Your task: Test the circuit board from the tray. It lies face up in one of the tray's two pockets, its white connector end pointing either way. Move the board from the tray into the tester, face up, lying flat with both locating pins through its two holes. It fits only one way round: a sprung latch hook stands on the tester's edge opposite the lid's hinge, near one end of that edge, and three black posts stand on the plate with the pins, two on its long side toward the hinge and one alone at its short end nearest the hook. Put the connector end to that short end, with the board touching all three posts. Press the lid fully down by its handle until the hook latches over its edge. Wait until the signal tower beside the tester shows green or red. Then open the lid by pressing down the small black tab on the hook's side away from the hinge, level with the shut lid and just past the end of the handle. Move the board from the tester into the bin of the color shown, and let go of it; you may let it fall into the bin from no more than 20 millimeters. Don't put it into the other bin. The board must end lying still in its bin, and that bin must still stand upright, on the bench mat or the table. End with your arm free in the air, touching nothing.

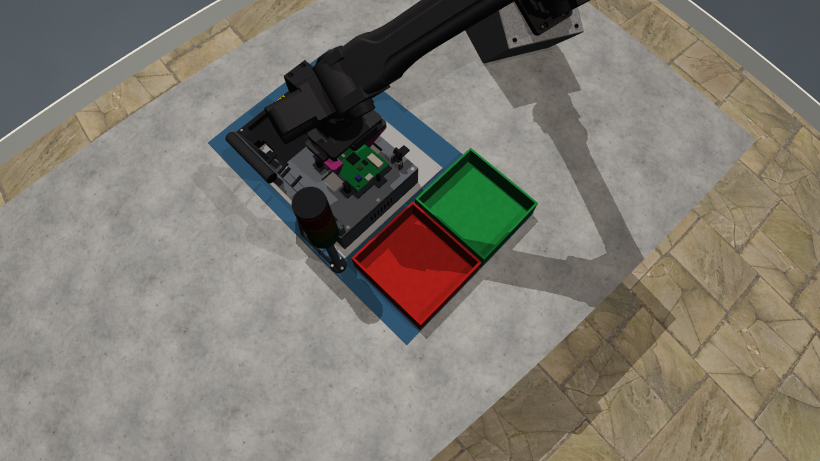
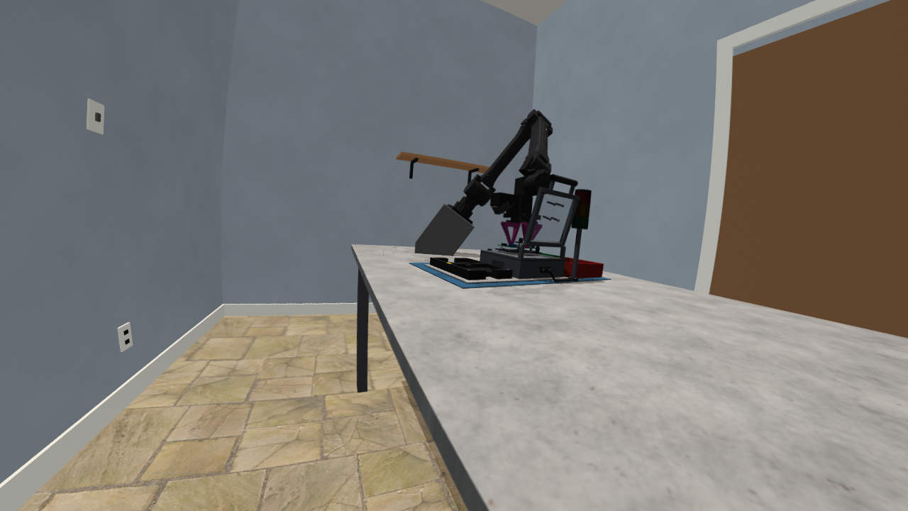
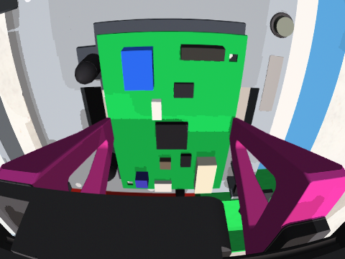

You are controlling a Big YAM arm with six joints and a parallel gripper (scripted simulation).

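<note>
Right now the green circuit board is right at my hand. The rest, counted from my hand: clear lid 120 mm ahead, 100 mm above, 30 mm to the left; then tester plate 20 mm below, 10 mm to the left, 10 mm ahead; then latch hook 70 mm behind, 40 mm to the left.
</note>
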